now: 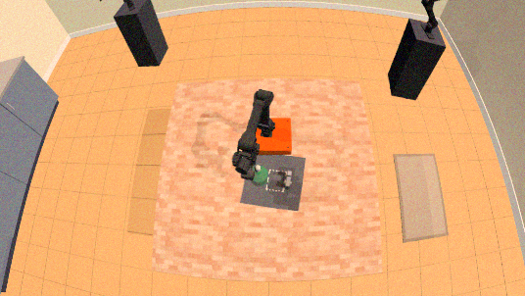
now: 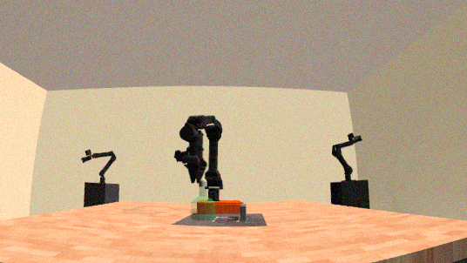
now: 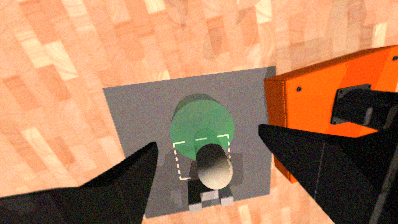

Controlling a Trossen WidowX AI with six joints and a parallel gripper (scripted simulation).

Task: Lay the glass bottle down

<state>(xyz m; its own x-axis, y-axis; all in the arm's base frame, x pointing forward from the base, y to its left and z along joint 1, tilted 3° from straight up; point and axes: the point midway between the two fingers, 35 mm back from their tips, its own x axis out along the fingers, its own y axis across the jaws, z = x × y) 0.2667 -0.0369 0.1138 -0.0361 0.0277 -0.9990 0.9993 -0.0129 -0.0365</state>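
Right now the green glass bottle is 50 mm below my gripper tip and 30 mm to the left of it. The rest, counted from my gripper tip: dark grey mat: 140 mm below, 110 mm to the left.
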